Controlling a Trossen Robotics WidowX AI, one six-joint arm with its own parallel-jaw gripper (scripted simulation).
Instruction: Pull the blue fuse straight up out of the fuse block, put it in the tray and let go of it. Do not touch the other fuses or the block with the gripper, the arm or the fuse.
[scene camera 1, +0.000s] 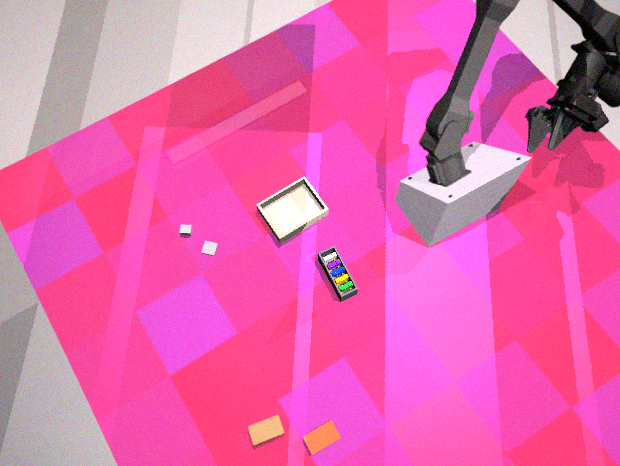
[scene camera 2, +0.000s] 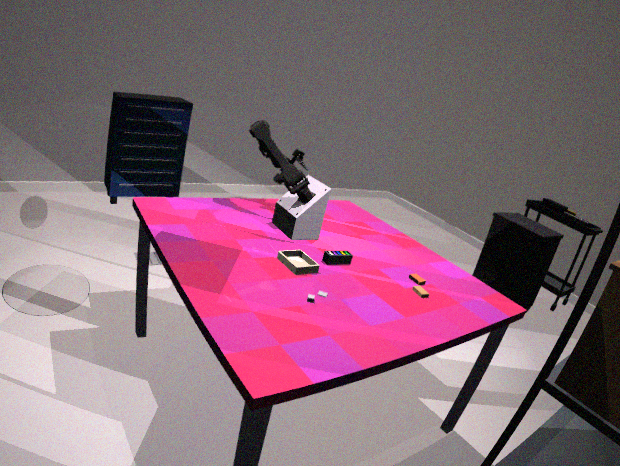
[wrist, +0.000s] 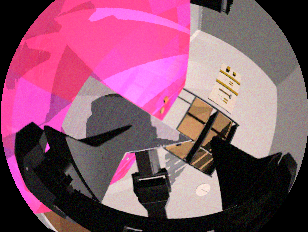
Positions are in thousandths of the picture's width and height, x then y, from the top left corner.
Note:
My gripper (scene camera 1: 870, 325) is open and holds nothing. Also in view: a tray (scene camera 1: 467, 454).
My gripper is seen too in the wrist view (wrist: 567, 588). The tray shows as well in scene camera 2 (scene camera 2: 481, 563).

